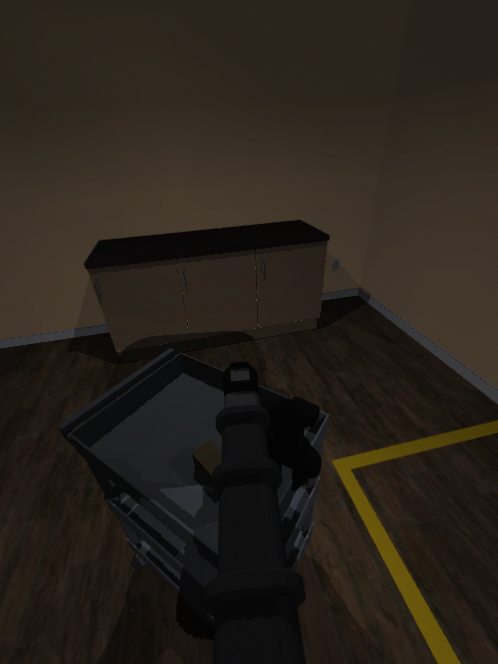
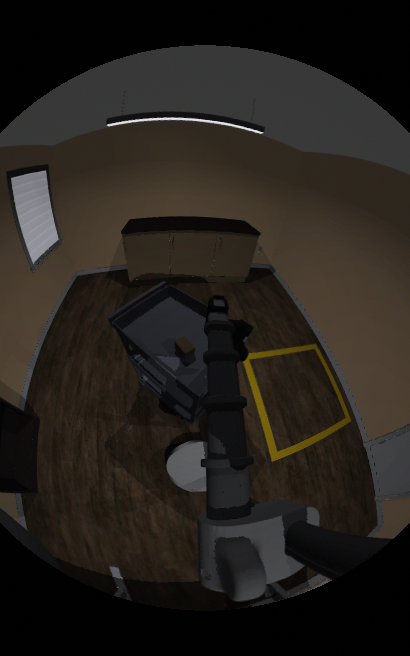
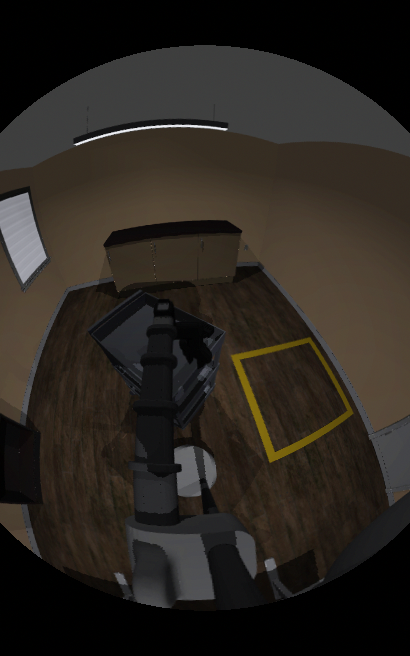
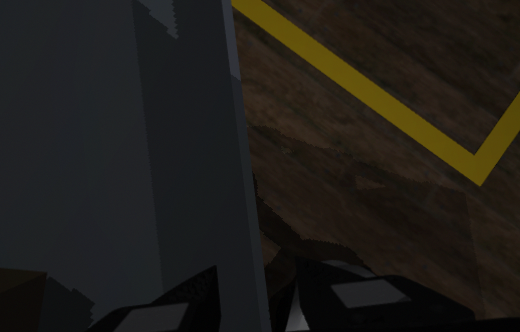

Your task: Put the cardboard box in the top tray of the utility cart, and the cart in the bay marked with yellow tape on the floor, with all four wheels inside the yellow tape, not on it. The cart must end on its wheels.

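The grey utility cart [image 1: 119, 397] [image 2: 142, 305] [image 3: 112, 317] stands upright on the wood floor, turned at an angle, to the left of the yellow tape bay [image 1: 368, 510] [image 2: 259, 390] [image 3: 249, 390] [image 4: 380, 102] and wholly outside it. A small brown cardboard box [image 1: 208, 457] [image 2: 185, 348] [image 4: 20, 296] lies in the top tray, near my arm. My gripper [image 1: 293, 433] [image 3: 195, 342] [image 4: 258, 285] is half open at the tray's right corner. It straddles the tray wall [image 4: 236, 169], one finger inside and one outside, not pressed on it.
A low wooden cabinet [image 1: 208, 291] [image 2: 190, 249] [image 3: 171, 259] with a dark top stands against the back wall behind the cart. The right wall runs close past the bay. A window [image 2: 34, 215] is on the left wall, and a dark object [image 2: 15, 449] stands at the far left.
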